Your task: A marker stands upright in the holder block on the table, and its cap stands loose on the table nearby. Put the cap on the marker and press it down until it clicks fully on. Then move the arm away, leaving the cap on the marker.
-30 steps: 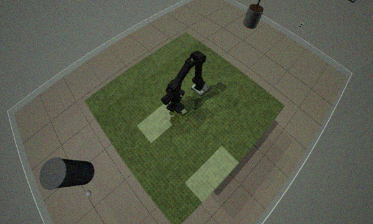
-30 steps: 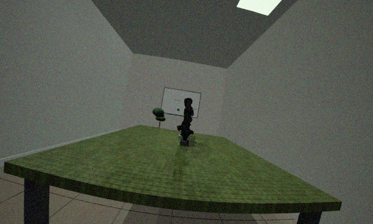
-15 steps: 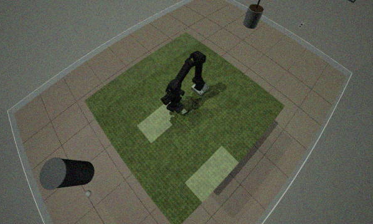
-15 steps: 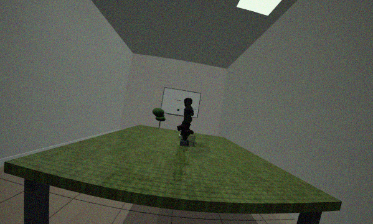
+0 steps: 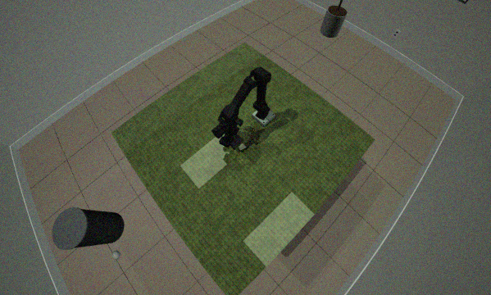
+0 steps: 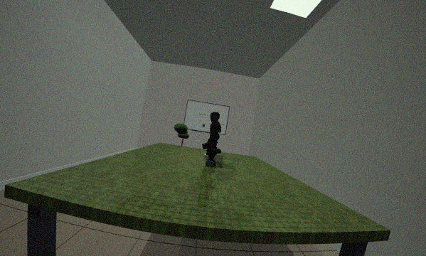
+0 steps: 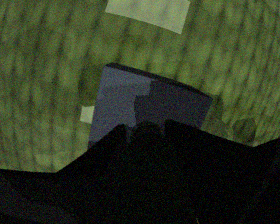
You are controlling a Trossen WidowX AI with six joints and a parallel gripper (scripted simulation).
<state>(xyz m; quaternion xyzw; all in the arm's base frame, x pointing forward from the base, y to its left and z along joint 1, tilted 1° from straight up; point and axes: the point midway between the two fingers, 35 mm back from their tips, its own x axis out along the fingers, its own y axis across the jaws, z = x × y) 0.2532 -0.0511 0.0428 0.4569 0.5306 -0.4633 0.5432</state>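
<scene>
Right now my gripper tip is 2 cm above the block. From my gripper tip the other things lie so: green cap 5 cm above.
</scene>
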